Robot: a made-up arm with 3 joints. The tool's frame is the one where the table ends.
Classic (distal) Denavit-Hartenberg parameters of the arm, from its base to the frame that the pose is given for. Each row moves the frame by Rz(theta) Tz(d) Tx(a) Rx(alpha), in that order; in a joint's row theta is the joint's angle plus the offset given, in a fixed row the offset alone. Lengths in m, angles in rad.
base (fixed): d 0.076, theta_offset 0, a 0, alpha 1.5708
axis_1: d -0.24, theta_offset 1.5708, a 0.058, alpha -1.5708
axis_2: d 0.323, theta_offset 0, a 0.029, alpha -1.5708
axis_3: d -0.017, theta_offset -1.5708, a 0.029, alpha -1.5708
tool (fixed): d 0.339, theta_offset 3.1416, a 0, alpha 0
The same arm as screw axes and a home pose.
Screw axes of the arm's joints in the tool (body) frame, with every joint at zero. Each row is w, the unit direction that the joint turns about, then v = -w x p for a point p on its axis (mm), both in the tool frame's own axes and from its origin. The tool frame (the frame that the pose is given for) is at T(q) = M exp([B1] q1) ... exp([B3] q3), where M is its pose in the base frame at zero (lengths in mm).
B1 = (0, -1, 0.000007, -426, 0, -352)
B2 = (-1, 0, 0.000007, 0, 368, 17)
B3 = (0, 1, -0.000007, 339, 0, 29)
M =
1 0 -0.000007 -352
0 1 -0.000007 223
0.000007 0.000007 1 502
0 0 0 1

